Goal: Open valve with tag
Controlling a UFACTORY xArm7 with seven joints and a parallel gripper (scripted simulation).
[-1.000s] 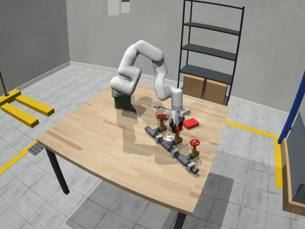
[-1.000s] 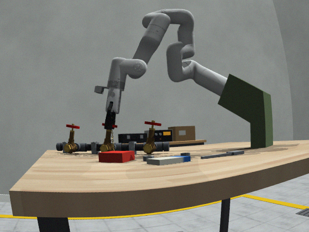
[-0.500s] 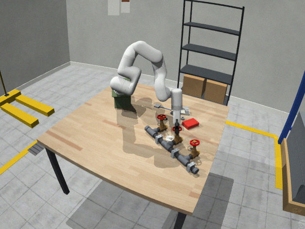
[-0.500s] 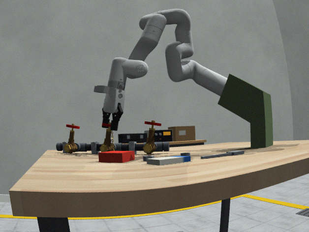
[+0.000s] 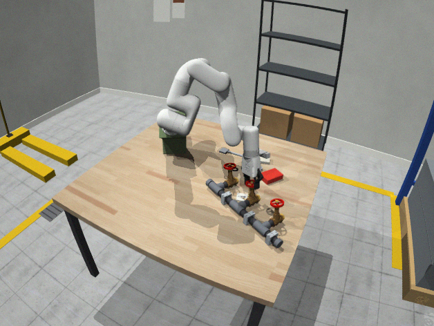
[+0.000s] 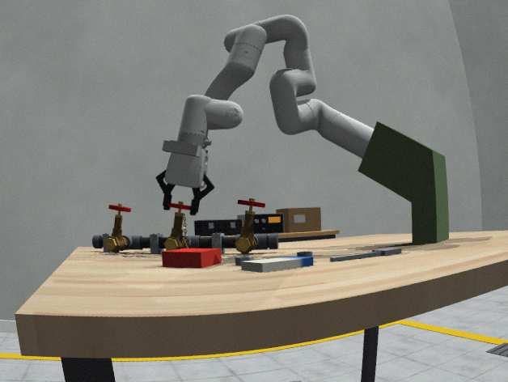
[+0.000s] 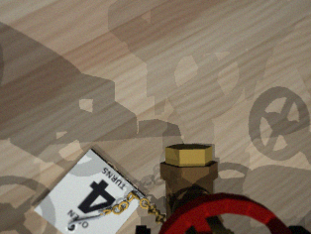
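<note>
Now: the white tag 12 cm below my hand, 5 cm behind it and 4 cm to the left of it. Round my hand: red block: 25 cm to the left, 11 cm below, 11 cm ahead; then grey wrench: 48 cm to the left, 16 cm behind, 12 cm below; then blue flat tool: 43 cm to the left, 12 cm below, 4 cm ahead.
</note>
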